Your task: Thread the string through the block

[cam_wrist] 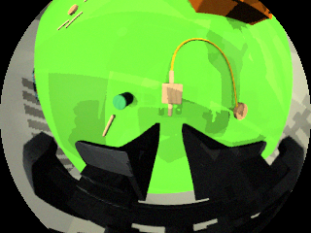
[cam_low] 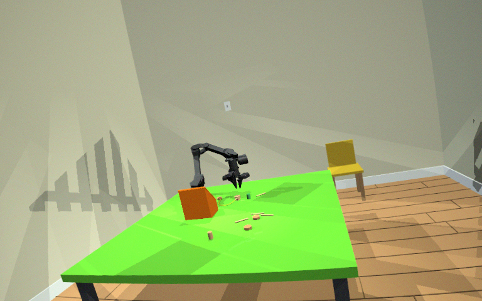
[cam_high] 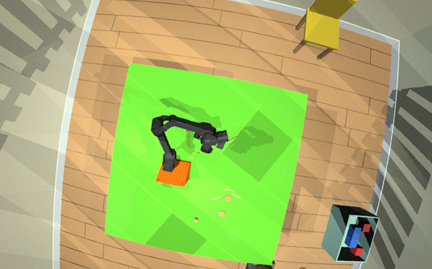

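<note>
Right now the wooden block is 1 cm behind my gripper tip, 3 cm to the right of it and 5 cm below it. Also, from my gripper tip: round button: 17 cm behind, 3 cm to the left, 6 cm below; green cylinder: 7 cm ahead, 3 cm to the right, 5 cm below.
</note>
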